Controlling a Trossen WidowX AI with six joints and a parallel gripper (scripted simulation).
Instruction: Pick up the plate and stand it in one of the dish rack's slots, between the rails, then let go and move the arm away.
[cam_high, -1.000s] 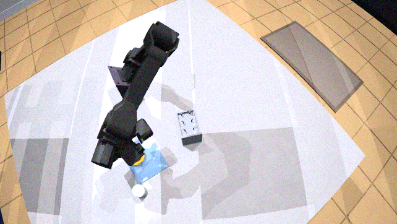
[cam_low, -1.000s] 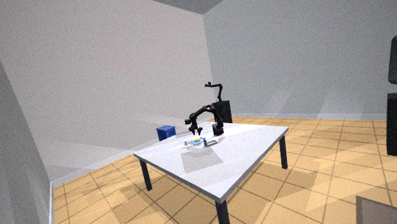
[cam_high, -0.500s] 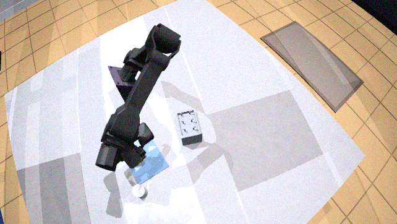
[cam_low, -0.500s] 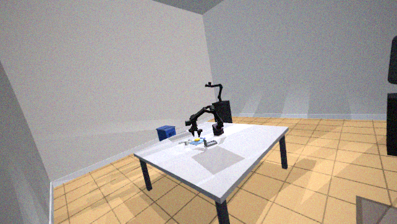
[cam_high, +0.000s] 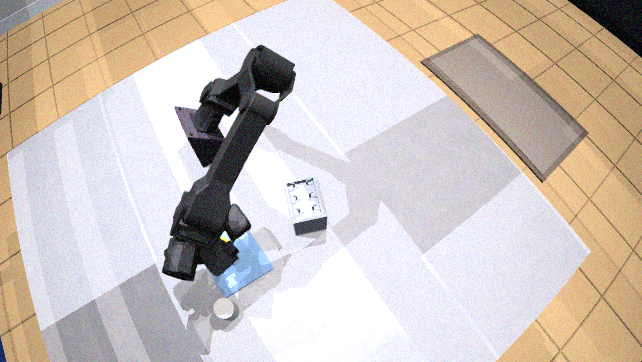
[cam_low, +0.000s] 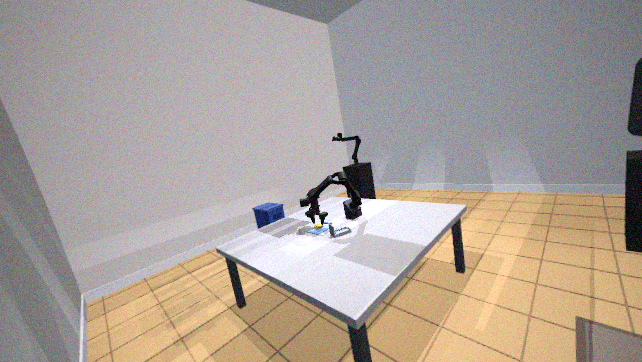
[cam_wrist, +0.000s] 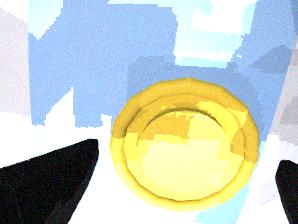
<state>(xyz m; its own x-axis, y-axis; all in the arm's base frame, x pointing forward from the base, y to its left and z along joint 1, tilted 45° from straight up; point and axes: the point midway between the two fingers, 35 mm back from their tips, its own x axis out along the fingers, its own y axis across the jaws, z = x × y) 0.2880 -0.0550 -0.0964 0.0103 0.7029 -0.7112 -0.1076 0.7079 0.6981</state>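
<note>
Now: gripper tip 1 cm above the yellow plate. Also, from my gripper tip: blue spoon 9 cm behind, 2 cm below, 1 cm to the left; white cup 12 cm ahead, 4 cm to the right; light blue mat 2 cm to the left, 2 cm below, 2 cm ahead.
</note>
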